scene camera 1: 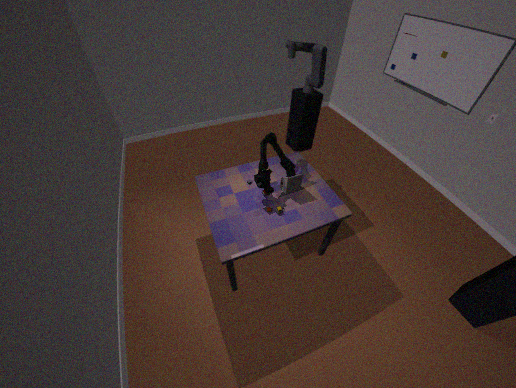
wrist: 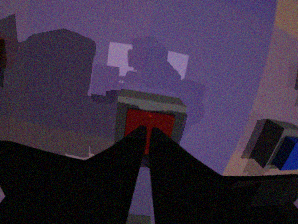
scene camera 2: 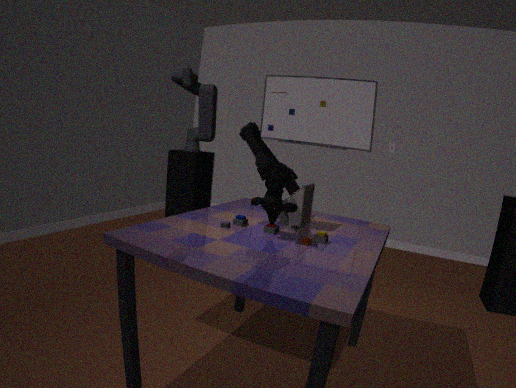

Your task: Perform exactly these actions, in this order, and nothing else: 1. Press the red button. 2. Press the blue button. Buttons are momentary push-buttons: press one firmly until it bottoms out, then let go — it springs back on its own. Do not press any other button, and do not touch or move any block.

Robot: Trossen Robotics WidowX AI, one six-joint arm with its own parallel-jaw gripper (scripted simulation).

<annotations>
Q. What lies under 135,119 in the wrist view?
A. A red button.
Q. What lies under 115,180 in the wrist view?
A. My gripper.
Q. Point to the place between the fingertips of my gripper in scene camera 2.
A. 271,224
</annotations>
